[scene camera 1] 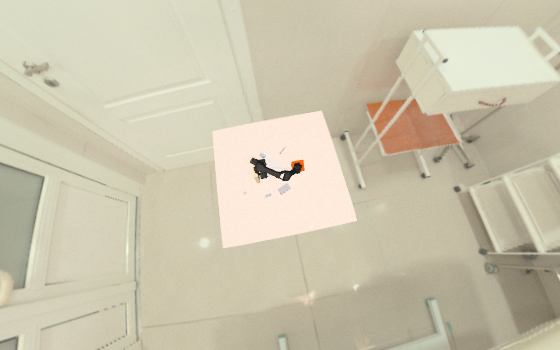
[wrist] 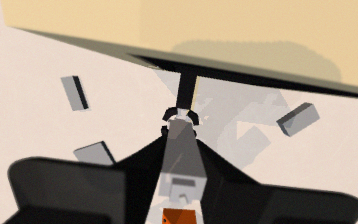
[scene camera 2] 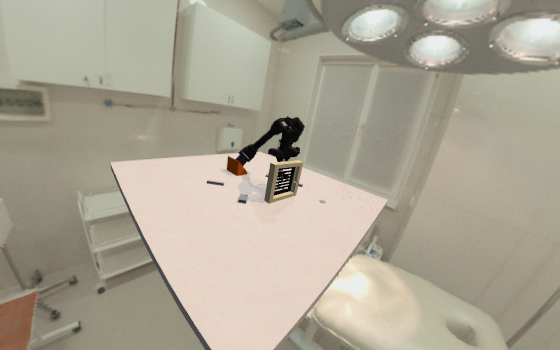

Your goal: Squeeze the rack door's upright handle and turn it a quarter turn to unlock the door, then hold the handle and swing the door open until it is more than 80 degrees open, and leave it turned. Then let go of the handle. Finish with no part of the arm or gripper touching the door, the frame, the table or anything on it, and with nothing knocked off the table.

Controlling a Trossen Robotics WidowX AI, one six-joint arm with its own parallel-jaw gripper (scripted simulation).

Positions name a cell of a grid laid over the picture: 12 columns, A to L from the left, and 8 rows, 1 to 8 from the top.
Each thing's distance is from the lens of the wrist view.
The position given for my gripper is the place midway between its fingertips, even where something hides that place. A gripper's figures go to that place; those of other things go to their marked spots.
my gripper (wrist: G6): 11 cm
block (wrist: K5): 34 cm
